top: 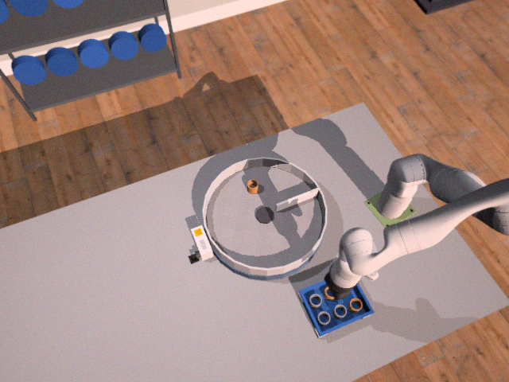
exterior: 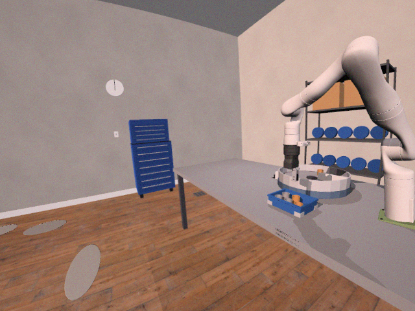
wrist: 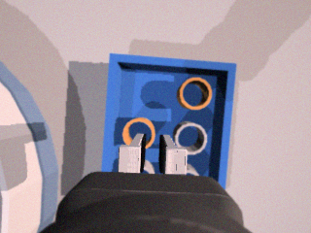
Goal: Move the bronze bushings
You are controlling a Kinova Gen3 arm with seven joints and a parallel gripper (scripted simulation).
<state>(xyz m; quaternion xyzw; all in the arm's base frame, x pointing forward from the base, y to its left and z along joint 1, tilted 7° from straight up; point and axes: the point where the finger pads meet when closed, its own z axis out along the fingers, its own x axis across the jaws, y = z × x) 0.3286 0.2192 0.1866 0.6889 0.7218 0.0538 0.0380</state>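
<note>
The blue crate lies 120 mm below my hand and 20 mm to the left of it. From my hand the other things lie so: turntable disc 340 mm to the right, 100 mm below, 100 mm ahead.
</note>
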